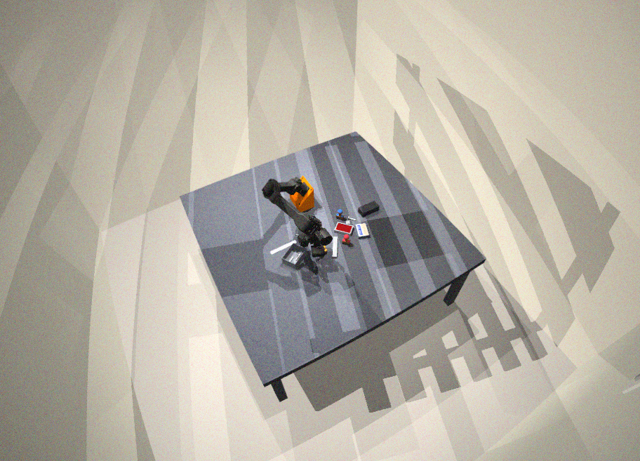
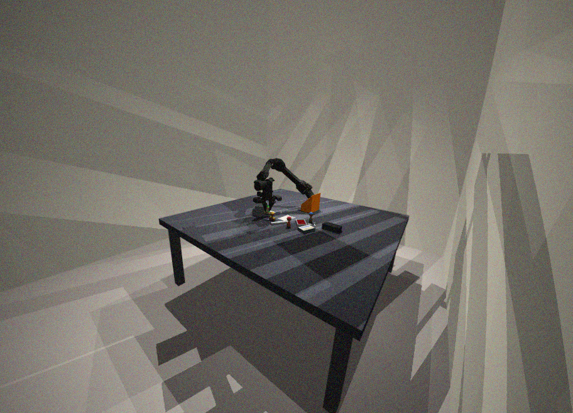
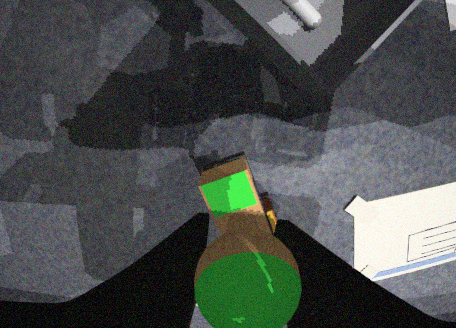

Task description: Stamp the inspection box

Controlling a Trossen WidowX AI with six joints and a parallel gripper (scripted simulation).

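My gripper tip is 10 mm past the yellow-topped stamp, 40 mm to the right of it and 40 mm above it. Round my gripper tip: grey bar 110 mm to the left, 50 mm below; green-topped PASS stamp right at my gripper tip; grey tray 50 mm behind, 100 mm to the right, 50 mm below.
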